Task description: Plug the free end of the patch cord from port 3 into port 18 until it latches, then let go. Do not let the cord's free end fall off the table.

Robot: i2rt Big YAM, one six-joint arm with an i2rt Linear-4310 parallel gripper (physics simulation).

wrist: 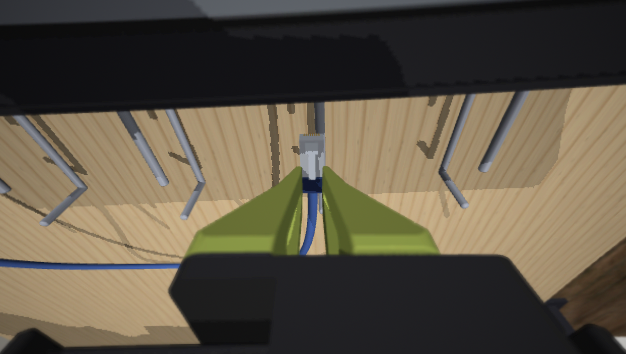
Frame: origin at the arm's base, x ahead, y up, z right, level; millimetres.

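Seen in the pictures: gripper, fingertip midpoint: [312, 176].
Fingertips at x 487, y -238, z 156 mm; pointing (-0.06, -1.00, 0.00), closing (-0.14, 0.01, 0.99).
Offsets run from my fingertips to a thing's top centre. "*": to the spot under its first point. Level surfaces: height alone.
My gripper [312, 176] has green fingers and is shut on the cord's plug at its dark blue collar. The clear plug @(dx +13, dy +8, dz +2 mm) [312, 152] sticks out beyond the fingertips, with its gold contacts toward the black panel. It is below the panel's lower edge in the view, apart from it. The blue cord @(* dx -23, dy +3, dz -3 mm) [312, 210] runs back from the plug between the fingers and passes behind the gripper body. A stretch of blue cord [75, 266] shows at the left. The black panel @(* dx +65, dy +27, dz -23 mm) [200, 70] crosses the top of the view. Ports 3 and 18 do not show.
Grey metal rods stick out from under the panel: a bent one @(* dx +2, dy -54, dz -195 mm) [55, 160] and a straight one @(* dx +17, dy -16, dz -92 mm) [147, 155] at the left, and a bent one [457, 132] and a straight one [502, 132] at the right. A wooden table top @(dy -72 mm) [565, 200] lies below, with its edge at the lower right.
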